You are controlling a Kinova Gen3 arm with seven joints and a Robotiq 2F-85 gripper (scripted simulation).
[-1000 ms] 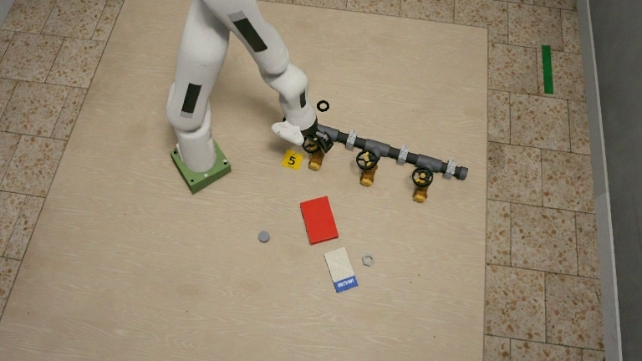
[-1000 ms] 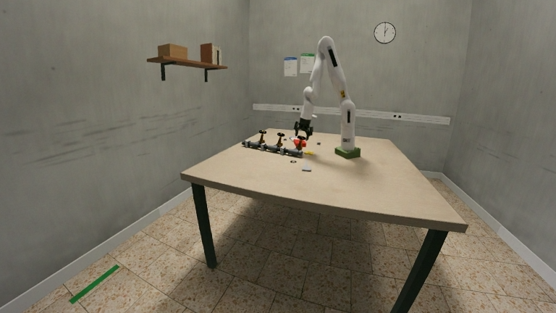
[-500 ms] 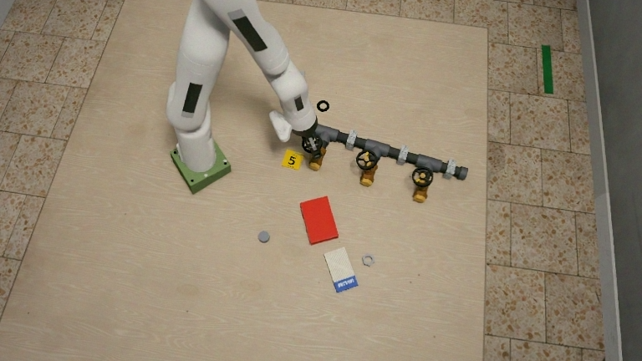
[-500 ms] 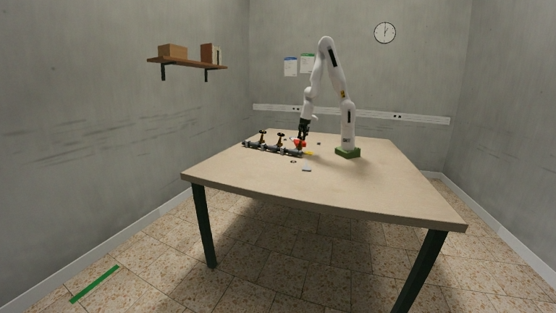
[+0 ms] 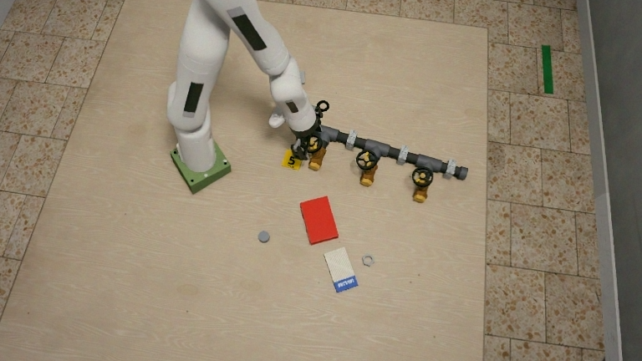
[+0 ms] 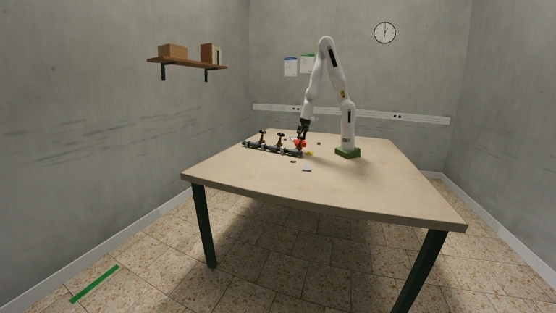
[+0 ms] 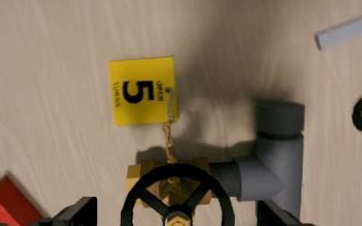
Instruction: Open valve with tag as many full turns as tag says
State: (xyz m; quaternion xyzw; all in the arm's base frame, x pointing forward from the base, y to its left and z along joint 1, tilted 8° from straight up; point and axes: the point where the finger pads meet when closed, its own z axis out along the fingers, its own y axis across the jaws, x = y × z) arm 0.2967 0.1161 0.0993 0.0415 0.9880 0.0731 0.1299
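The yellow tag lies 60 mm behind my hand, 10 mm to the right of it and 110 mm below it. Round my hand: blue card (180 mm ahead, 290 mm to the right, 100 mm below); red block (80 mm ahead, 180 mm to the right, 100 mm below); grey disc (50 mm behind, 270 mm to the right, 100 mm below).
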